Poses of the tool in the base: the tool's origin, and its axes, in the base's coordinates. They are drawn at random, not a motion.
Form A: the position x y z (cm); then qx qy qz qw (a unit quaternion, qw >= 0).
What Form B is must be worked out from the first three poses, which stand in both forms.
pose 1, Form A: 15.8 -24.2 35.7 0.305 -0.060 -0.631 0.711
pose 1, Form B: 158 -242 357 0.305 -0.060 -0.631 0.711
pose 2, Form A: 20.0 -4.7 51.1 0.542 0.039 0.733 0.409
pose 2, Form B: 200 -47 511 0.542 0.039 0.733 0.409
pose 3, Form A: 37.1 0.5 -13.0 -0.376 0.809 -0.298 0.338
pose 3, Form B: 371 5 -130 -0.376 0.809 -0.298 0.338
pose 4, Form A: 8.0 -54.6 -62.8 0.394 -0.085 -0.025 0.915
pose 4, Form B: 80 -546 -628 0.394 -0.085 -0.025 0.915
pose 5, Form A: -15.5 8.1 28.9 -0.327 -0.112 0.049 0.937
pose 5, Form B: -155 81 289 -0.327 -0.112 0.049 0.937
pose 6, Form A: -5.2 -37.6 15.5 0.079 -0.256 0.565 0.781
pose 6, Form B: -52 -376 155 0.079 -0.256 0.565 0.781
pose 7, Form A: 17.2 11.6 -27.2 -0.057 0.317 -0.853 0.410
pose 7, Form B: 172 116 -272 -0.057 0.317 -0.853 0.410
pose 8, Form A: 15.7 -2.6 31.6 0.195 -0.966 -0.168 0.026
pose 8, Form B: 157 -26 316 0.195 -0.966 -0.168 0.026
